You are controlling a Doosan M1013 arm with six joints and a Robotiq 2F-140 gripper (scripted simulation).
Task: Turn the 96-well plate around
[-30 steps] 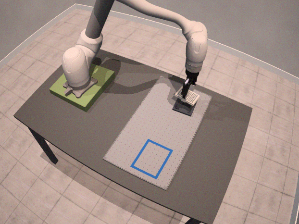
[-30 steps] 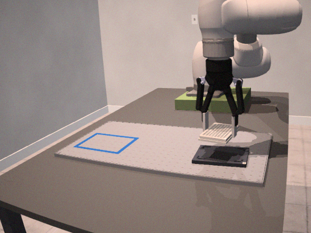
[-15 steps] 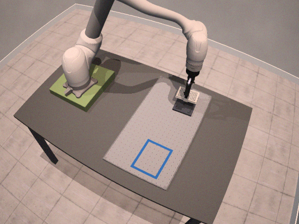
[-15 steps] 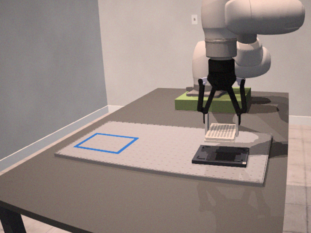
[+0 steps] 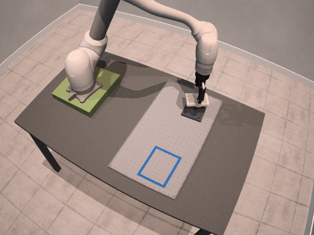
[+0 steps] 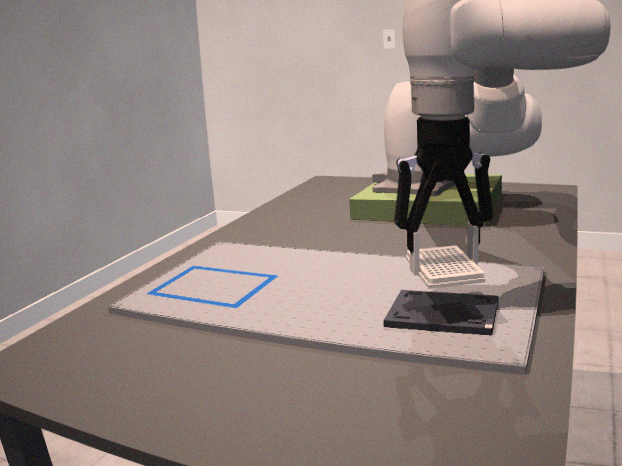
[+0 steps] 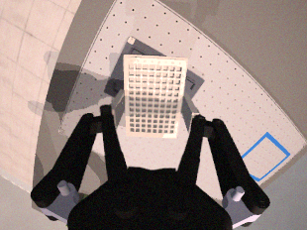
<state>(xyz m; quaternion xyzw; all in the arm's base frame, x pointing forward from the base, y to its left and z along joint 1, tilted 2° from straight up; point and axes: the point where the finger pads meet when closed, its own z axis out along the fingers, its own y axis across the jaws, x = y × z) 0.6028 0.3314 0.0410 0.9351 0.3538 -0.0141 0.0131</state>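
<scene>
Right now my hand is 20 mm above the white 96-well plate. From my hand the other things lie so: pale A1 mark: 90 mm to the left, 90 mm below, 30 mm ahead; then dark plate nest N1: 100 mm below.
</scene>
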